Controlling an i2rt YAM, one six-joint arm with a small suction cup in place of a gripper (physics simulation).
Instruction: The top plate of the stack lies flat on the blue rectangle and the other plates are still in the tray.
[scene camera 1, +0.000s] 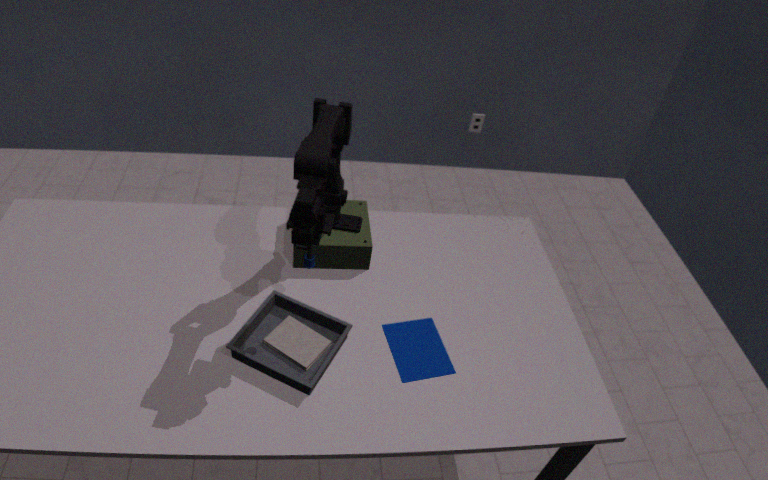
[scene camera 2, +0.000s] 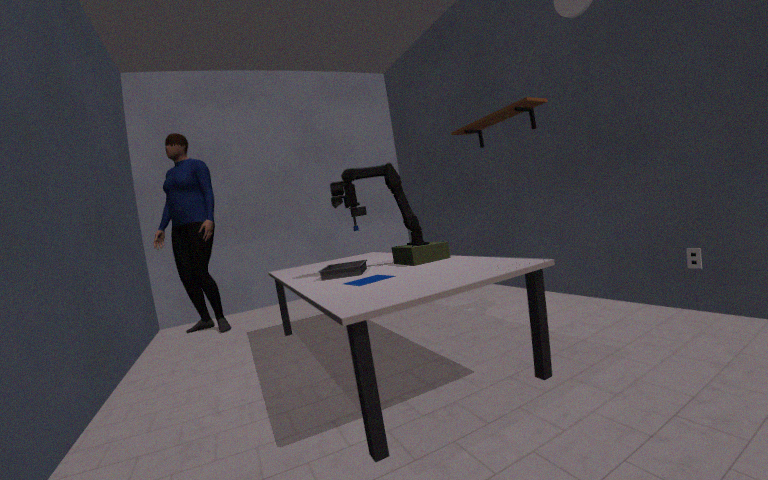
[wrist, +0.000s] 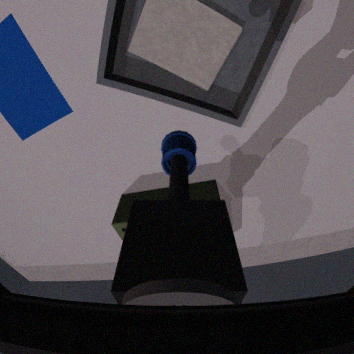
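Where they show: hand, its tool point: (scene camera 1: 309, 264) (scene camera 2: 356, 230) (wrist: 178, 146); arm's base, origin of its link: (scene camera 2: 417, 244).
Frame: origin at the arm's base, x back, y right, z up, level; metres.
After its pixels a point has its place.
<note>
A stack of beige plates (scene camera 1: 297, 341) {y 0.006, x -0.418, z -0.075 m} (wrist: 184, 42) {y 0.008, x -0.408, z -0.075 m} lies inside the dark grey tray (scene camera 1: 270, 371) {y 0.052, x -0.527, z -0.071 m} (wrist: 165, 102) {y -0.022, x -0.322, z -0.044 m}; how many plates it holds cannot be told. The plates do not show in the scene camera 2 view, where the side of the tray (scene camera 2: 343, 271) {y -0.093, x -0.446, z -0.063 m} shows. The blue rectangle (scene camera 1: 419, 350) {y -0.320, x -0.366, z -0.093 m} (scene camera 2: 369, 280) {y -0.332, x -0.362, z -0.093 m} (wrist: 31, 82) {y -0.277, x -0.360, z -0.093 m} lies on the table to the right of the tray in the scene camera 1 view, with no plate on it. My gripper, a small blue suction cup (scene camera 1: 309, 262) (scene camera 2: 355, 228) (wrist: 179, 145), hangs high above the table between the tray and the arm's base, open and holding nothing.
The arm stands on a green box (scene camera 1: 339, 256) {y -0.053, x -0.106, z -0.041 m} (scene camera 2: 421, 253) {y -0.136, x -0.033, z -0.038 m} (wrist: 120, 215) {y -0.129, x -0.091, z -0.018 m} behind the tray on the white table (scene camera 1: 498, 396) {y -0.536, x -0.478, z -0.094 m} (scene camera 2: 453, 277) {y -0.633, x -0.091, z -0.094 m}. The arm's shadow falls over the table left of the tray. A person (scene camera 2: 189, 192) stands beyond the table, and a wooden shelf (scene camera 2: 501, 116) hangs on the wall.
</note>
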